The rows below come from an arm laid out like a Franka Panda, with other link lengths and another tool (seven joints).
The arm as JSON. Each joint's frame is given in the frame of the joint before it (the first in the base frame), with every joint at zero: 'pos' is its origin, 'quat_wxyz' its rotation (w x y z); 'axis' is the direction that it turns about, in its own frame. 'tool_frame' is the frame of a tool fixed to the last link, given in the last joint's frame.
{
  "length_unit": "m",
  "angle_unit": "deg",
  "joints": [
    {
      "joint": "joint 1",
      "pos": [
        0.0,
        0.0,
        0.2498
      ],
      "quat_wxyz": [
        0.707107,
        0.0,
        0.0,
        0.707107
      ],
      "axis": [
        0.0,
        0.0,
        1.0
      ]
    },
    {
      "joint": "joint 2",
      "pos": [
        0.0,
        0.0,
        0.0
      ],
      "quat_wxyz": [
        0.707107,
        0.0,
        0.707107,
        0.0
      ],
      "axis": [
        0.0,
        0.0,
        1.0
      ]
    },
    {
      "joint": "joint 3",
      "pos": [
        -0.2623,
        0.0,
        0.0
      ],
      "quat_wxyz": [
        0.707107,
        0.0,
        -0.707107,
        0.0
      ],
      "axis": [
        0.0,
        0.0,
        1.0
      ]
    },
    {
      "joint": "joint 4",
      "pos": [
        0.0,
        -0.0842,
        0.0
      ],
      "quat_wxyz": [
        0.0,
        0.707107,
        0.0,
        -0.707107
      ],
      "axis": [
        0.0,
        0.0,
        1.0
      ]
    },
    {
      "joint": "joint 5",
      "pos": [
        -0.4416,
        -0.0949,
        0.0
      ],
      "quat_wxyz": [
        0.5,
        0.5,
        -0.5,
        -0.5
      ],
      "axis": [
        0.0,
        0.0,
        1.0
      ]
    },
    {
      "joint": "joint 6",
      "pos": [
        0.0,
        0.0,
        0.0
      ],
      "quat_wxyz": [
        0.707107,
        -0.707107,
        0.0,
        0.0
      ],
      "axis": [
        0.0,
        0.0,
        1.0
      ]
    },
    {
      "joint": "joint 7",
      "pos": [
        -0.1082,
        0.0,
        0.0
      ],
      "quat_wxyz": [
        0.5,
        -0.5,
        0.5,
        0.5
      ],
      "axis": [
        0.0,
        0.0,
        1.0
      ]
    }
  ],
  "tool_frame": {
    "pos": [
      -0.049,
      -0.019,
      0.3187
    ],
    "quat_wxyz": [
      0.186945,
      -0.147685,
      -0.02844,
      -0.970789
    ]
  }
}
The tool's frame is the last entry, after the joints.
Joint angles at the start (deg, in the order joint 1, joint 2, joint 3, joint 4, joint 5, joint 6, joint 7):
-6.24 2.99 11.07 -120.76 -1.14 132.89 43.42
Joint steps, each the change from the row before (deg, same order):
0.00 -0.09 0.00 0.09 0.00 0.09 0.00
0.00 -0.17 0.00 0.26 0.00 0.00 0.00
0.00 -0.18 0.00 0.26 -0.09 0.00 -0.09
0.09 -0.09 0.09 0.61 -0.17 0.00 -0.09
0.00 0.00 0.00 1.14 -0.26 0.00 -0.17
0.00 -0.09 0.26 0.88 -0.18 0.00 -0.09
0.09 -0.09 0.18 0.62 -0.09 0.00 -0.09
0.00 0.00 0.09 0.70 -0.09 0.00 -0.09
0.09 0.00 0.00 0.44 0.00 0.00 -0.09
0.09 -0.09 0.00 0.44 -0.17 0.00 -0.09
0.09 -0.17 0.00 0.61 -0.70 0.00 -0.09
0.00 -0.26 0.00 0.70 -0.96 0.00 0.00
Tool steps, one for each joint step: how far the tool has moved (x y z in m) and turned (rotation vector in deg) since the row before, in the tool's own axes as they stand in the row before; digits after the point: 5 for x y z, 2 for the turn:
-0.00207 -0.00086 -0.00115 0.12 -0.24 -0.04
-0.00398 -0.00160 -0.00271 0.20 -0.37 -0.06
-0.00397 -0.00200 -0.00285 0.22 -0.35 -0.23
-0.00781 -0.00169 -0.00363 0.27 -0.59 -0.48
-0.01168 -0.00586 -0.00591 0.55 -0.94 -0.51
-0.01106 -0.00212 -0.00492 0.35 -0.84 -0.58
-0.00849 -0.00063 -0.00352 0.20 -0.63 -0.48
-0.00769 -0.00256 -0.00344 0.27 -0.61 -0.31
-0.00507 -0.00114 -0.00206 0.12 -0.40 -0.21
-0.00557 -0.00195 -0.00295 0.25 -0.42 -0.37
-0.00739 -0.00465 -0.00487 0.60 -0.47 -0.86
-0.00816 -0.00713 -0.00648 0.89 -0.52 -0.94

